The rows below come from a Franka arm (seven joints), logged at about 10 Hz.
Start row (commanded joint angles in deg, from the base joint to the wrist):
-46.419 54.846 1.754 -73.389 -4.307 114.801 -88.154
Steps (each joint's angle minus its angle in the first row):
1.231 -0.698 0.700 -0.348 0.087 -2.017 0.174
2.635 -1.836 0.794 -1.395 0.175 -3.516 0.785
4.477 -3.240 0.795 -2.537 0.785 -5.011 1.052
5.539 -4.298 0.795 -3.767 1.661 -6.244 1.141
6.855 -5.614 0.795 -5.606 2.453 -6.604 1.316
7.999 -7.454 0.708 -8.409 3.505 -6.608 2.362
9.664 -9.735 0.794 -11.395 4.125 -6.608 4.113
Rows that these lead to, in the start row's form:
-45.188 54.148 2.454 -73.737 -4.220 112.784 -87.980
-43.784 53.010 2.548 -74.784 -4.132 111.285 -87.369
-41.942 51.606 2.549 -75.926 -3.522 109.790 -87.102
-40.880 50.548 2.549 -77.156 -2.646 108.557 -87.013
-39.564 49.232 2.549 -78.995 -1.854 108.197 -86.838
-38.420 47.392 2.462 -81.798 -0.802 108.193 -85.792
-36.755 45.111 2.548 -84.784 -0.182 108.193 -84.041

